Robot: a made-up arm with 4 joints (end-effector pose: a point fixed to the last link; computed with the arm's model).
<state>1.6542 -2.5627 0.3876 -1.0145</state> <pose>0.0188 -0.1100 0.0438 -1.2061 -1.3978 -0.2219</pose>
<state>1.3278 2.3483 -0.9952 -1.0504</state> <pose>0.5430 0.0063 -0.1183 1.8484 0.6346 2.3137</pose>
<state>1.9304 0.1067 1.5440 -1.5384</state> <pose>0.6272 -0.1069 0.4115 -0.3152 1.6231 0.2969</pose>
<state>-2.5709 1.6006 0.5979 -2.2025</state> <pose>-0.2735 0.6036 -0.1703 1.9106 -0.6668 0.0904</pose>
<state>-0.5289 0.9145 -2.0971 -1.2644</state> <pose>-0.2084 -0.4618 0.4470 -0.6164 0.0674 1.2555</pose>
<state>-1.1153 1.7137 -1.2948 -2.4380</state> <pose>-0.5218 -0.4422 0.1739 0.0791 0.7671 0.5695</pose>
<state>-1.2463 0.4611 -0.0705 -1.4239</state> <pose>-0.6813 -0.2521 0.2888 1.0886 0.9414 -0.6464</pose>
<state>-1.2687 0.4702 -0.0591 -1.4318</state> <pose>-0.6898 -0.2357 0.2852 1.1177 0.9291 -0.6617</pose>
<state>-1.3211 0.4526 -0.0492 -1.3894</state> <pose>-0.7007 -0.1939 0.2901 1.1257 0.8773 -0.7447</pose>
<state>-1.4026 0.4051 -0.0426 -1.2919</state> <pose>-0.7078 -0.1271 0.3039 1.0993 0.7883 -0.8974</pose>
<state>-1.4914 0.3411 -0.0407 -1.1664</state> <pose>-0.7048 -0.0545 0.3215 1.0373 0.6911 -1.0738</pose>
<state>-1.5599 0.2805 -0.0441 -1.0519</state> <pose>-0.6938 0.0001 0.3368 0.9587 0.6173 -1.2156</pose>
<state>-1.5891 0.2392 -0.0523 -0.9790</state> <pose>-0.6836 0.0224 0.3467 0.8926 0.5826 -1.2858</pose>
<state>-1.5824 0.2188 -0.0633 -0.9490</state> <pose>-0.6782 0.0169 0.3517 0.8511 0.5800 -1.2919</pose>
